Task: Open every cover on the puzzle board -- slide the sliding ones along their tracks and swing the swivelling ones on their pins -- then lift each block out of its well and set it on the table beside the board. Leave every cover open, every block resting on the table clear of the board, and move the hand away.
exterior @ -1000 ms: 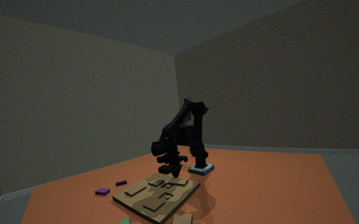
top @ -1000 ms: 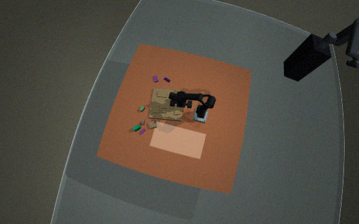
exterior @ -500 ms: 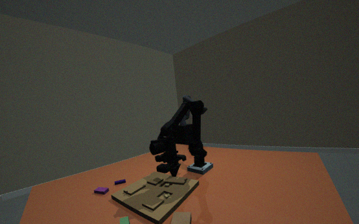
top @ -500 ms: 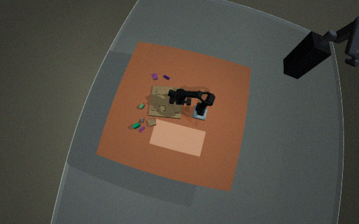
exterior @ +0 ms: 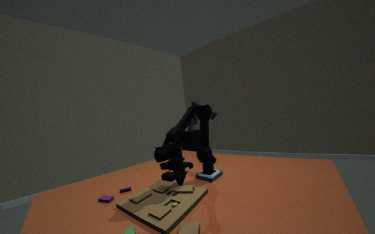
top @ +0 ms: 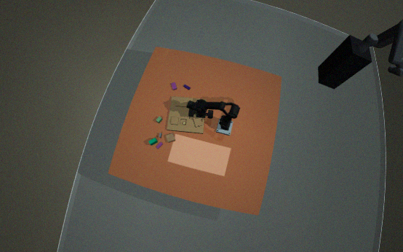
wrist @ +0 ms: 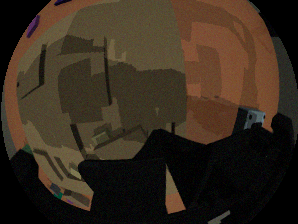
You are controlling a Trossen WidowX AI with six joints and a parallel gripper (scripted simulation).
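Now: gripper tip 11 cm short of the tan puzzle board and 1 cm to the right of it. The rest, counted from my gripper tip: dark purple block (19 cm ahead, 24 cm to the right, 2 cm below).
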